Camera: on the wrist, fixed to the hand. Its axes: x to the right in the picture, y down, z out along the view.
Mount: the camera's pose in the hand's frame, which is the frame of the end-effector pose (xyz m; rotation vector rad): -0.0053 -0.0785 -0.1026 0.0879 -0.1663 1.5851
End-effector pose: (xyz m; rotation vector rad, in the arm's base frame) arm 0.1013 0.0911 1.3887 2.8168 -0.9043 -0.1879
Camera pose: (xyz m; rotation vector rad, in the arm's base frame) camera 0.1591 0.1702 1.4731 1.3531 -2.7287 -0.1214
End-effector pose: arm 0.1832 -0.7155 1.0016 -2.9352 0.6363 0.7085
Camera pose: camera 0.2543 -0.6569 1.0923 1.4828 -2.4576 -0.7217
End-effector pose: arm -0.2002 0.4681 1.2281 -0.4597 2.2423 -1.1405
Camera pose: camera -0.2574 0.4891 1.3421 1.0694 1.5704 -0.2662
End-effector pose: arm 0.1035 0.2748 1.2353 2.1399 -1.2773 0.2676
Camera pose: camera 0.1816 0.3671 1.2813 0.7242 -2.7972 0.7530
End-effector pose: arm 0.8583 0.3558 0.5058 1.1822 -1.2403 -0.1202
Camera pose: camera 0.9744 0.3877 0.4588 -0.0079 -2.0012 1.0225
